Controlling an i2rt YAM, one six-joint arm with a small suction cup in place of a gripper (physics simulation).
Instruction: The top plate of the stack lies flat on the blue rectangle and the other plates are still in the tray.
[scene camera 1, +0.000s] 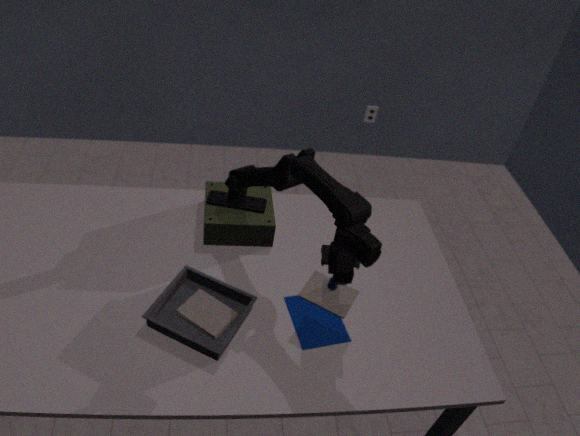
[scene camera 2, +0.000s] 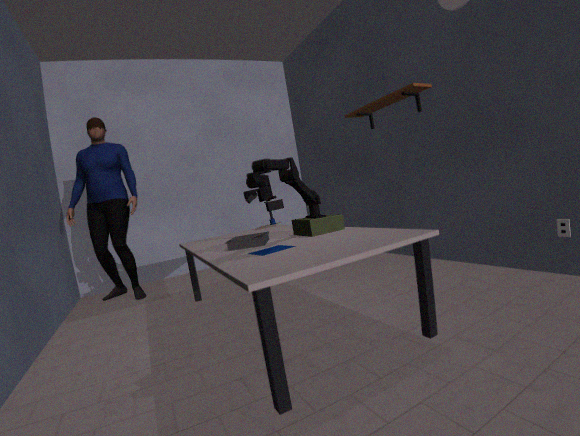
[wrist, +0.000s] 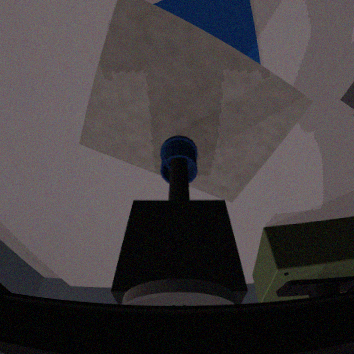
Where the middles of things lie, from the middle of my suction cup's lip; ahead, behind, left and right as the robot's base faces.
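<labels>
My suction cup is 14 cm higher than the blue rectangle (scene camera 1: 315, 327), and it is also 2 cm to the left of the rectangle and 3 cm short of it.
</labels>
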